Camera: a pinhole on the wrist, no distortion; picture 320 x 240 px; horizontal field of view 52.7 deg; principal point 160.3 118.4 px. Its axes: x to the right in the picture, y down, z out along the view. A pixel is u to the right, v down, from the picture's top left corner.
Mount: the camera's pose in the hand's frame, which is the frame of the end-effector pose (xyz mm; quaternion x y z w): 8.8 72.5 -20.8 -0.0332 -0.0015 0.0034 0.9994
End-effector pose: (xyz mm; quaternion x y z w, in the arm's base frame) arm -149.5 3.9 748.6 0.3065 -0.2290 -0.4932 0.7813
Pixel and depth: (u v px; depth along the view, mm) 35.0 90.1 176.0
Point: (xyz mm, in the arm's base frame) -233.7 41.4 903.5
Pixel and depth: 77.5 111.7 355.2
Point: -348.4 24.0 1042.2
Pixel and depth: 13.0 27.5 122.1
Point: -207.9 35.6 851.3
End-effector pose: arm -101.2 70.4 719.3 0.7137 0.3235 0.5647 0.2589
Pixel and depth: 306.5 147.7 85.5
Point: -17.0 49.1 798.1
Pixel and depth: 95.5 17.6 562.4
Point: 408.8 32.5 478.1
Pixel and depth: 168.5 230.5 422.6
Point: 324.1 -80.4 822.5
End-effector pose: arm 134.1 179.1 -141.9 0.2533 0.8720 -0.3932 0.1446
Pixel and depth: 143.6 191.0 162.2
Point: 208.2 141.1 -304.9
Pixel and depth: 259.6 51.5 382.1
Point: 60.2 -46.4 -448.2
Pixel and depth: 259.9 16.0 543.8
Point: -18.2 -203.3 -529.5
